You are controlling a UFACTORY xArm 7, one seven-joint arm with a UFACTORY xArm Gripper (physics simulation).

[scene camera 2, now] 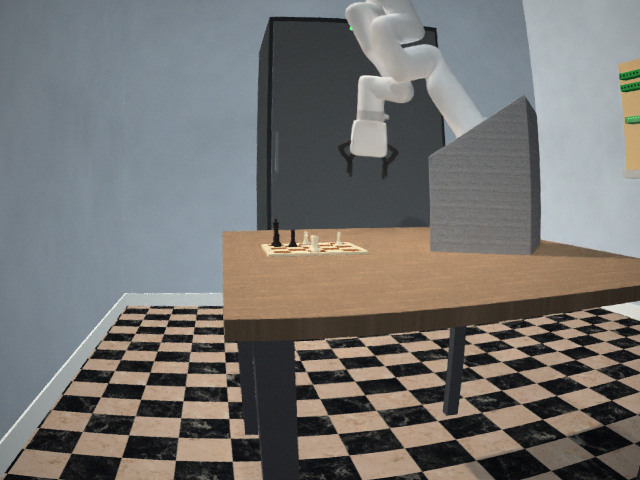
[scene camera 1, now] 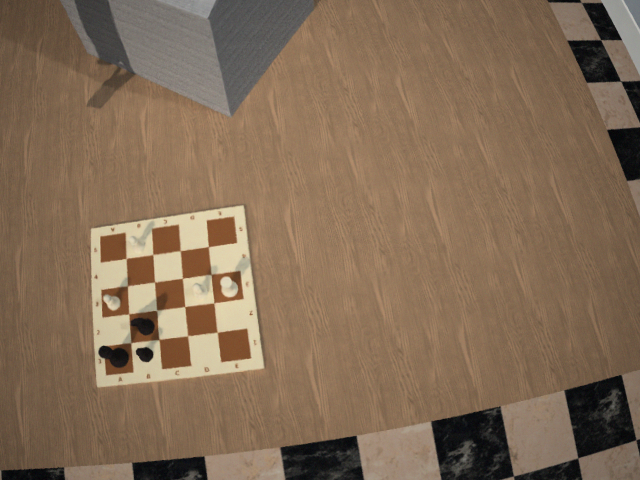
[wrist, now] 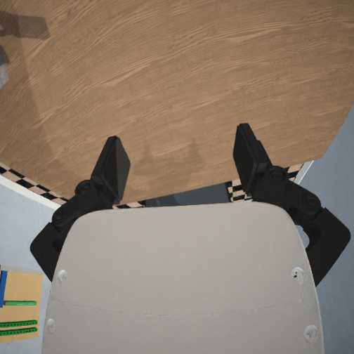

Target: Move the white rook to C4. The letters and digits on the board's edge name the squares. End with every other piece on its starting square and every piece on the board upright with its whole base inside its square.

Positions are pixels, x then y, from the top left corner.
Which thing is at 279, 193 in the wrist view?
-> My gripper.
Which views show my gripper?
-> Scene camera 2 and the wrist view only.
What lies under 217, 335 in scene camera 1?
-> A chessboard.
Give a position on a chessboard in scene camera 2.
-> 330, 248
